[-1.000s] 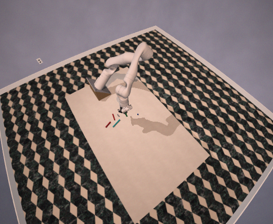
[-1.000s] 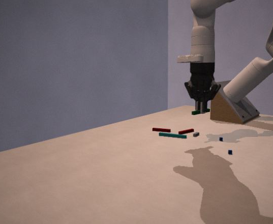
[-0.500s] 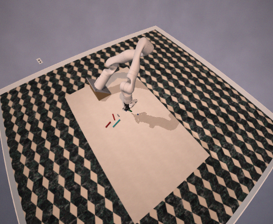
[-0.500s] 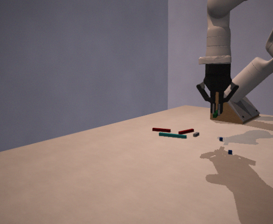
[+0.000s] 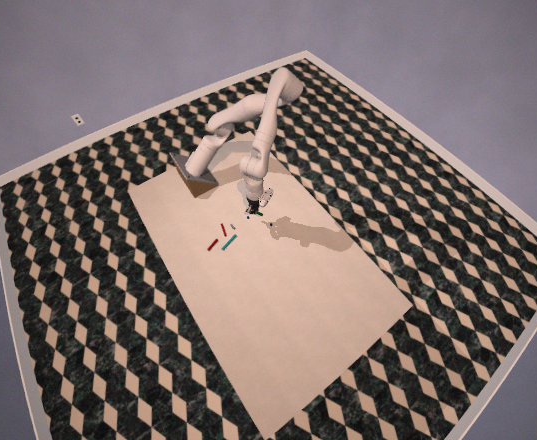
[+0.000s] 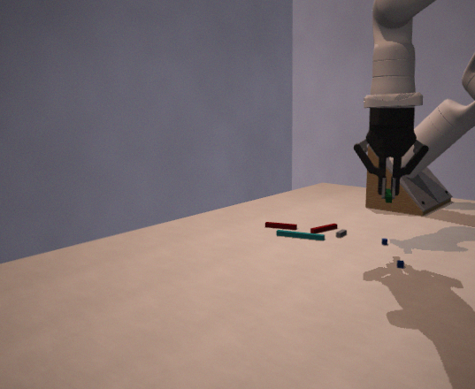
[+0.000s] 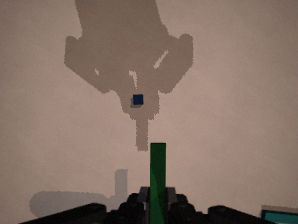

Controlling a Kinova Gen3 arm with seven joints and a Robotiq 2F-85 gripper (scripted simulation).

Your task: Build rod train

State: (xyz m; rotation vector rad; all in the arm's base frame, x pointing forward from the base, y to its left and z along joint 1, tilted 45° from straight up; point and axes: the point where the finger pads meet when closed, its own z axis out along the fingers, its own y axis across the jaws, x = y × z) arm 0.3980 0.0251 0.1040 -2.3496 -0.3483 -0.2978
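Now: the grey rod 120 mm below my hand, 110 mm to the right of it and 50 mm behind it. Round my hand: green rod 10 mm below; turquoise rod 180 mm to the right, 120 mm below; red rod 160 mm to the right, 120 mm below, 70 mm behind.
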